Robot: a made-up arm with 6 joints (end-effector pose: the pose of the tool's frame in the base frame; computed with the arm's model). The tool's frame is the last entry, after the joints.
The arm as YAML. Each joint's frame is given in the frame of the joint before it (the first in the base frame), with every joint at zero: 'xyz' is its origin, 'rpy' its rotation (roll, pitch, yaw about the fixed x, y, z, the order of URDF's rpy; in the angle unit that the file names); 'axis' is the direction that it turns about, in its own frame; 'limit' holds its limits. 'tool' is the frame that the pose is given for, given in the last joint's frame.
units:
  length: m
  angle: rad
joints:
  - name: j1
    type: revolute
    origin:
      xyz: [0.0, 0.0, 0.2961]
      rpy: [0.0, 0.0, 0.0]
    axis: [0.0, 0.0, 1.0]
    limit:
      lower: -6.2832
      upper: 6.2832
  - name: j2
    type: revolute
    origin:
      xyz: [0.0, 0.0, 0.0]
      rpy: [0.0, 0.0, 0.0]
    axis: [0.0, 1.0, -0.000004]
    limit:
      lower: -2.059
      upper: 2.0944
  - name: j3
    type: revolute
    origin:
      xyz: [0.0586, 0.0, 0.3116]
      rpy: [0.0, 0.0, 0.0]
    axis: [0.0, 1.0, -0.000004]
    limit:
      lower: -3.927
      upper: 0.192
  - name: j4
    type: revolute
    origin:
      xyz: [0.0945, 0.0, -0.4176]
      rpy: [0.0, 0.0, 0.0]
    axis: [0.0, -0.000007, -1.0]
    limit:
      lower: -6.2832
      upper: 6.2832
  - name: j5
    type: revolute
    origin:
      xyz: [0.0, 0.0, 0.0]
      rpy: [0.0, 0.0, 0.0]
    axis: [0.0, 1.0, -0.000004]
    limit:
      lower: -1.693
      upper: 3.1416
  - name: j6
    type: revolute
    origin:
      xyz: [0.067, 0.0, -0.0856]
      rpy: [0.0, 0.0, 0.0]
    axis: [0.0, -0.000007, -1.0]
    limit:
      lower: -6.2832
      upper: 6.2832
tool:
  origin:
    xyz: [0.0, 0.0, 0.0]
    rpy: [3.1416, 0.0, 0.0]
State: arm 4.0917 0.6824 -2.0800 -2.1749 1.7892 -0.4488
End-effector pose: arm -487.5 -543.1 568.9 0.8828 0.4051 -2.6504
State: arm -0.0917 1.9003 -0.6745 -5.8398 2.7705 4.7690
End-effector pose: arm -57.6 45.6 7.9 0.8370 0.3738 1.3613
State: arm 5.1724 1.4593 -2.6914 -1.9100 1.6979 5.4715
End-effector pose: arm 278.1 -759.7 233.8 0.8496 1.0060 -1.7602
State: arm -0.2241 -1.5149 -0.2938 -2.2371 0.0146 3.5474
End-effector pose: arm 176.7 12.7 543.2 -1.3158 -0.2497 -1.8711
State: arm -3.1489 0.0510 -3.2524 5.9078 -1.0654 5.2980
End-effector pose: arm 143.2 -40.4 992.4 -1.0527 0.4999 -1.6755
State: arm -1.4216 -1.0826 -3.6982 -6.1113 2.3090 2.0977
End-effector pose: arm -79.3 652.6 478.3 -0.6711 0.1604 -2.5931
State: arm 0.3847 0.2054 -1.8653 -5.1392 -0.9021 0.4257
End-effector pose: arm 523.7 105.3 765.3 -1.1735 0.2067 -1.9817
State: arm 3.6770 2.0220 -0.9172 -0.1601 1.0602 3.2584
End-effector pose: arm 154.8 99.6 -172.6 0.0826 -0.9863 -2.5378
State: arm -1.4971 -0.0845 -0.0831 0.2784 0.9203 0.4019
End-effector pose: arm 21.3 -185.3 107.4 2.8384 0.7084 -2.2683
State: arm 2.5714 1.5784 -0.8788 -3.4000 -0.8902 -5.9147
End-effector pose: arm -12.8 41.2 -78.9 -1.5589 -1.3676 -1.9526
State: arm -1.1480 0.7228 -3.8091 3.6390 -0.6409 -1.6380
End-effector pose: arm 157.4 -227.9 936.6 -0.6897 -0.0164 -2.2739
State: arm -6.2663 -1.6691 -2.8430 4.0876 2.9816 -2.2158
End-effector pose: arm -679.6 -76.2 253.9 2.9662 -1.2742 0.0648
